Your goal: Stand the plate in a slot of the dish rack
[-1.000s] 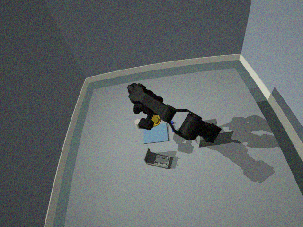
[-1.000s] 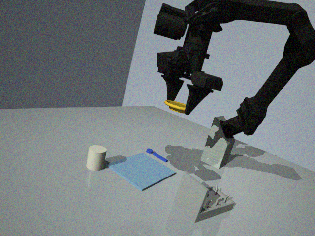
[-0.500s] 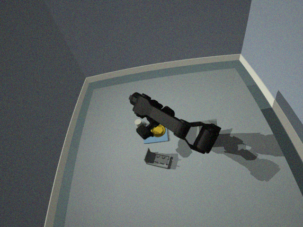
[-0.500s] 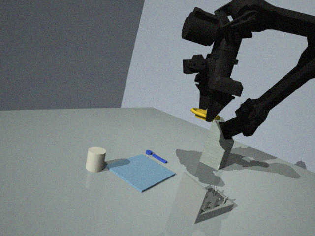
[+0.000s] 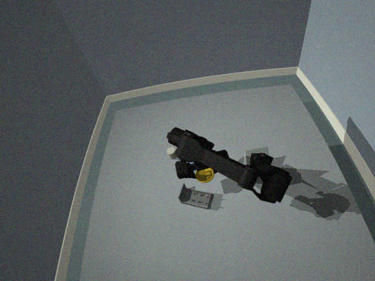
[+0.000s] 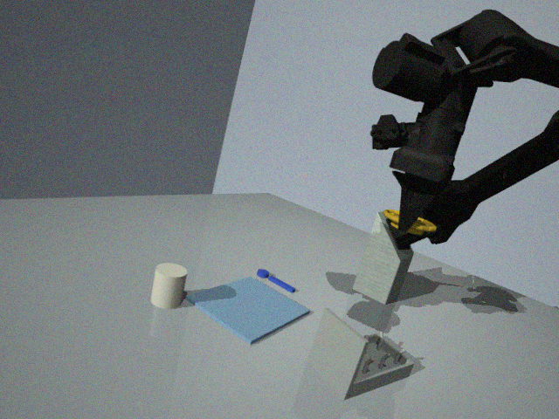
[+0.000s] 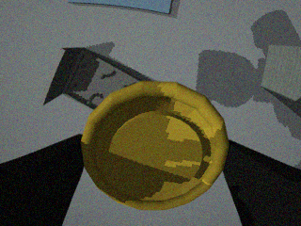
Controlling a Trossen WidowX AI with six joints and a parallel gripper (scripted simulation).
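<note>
The grey dish rack lies 60 mm ahead of my gripper tip, 20 mm to the left of it and 170 mm below it. Also, from my gripper tip: light blue mat (80 mm ahead, 160 mm to the right, 190 mm below); blue spoon (20 mm behind, 210 mm to the right, 190 mm below); yellow plate (10 mm above).
</note>
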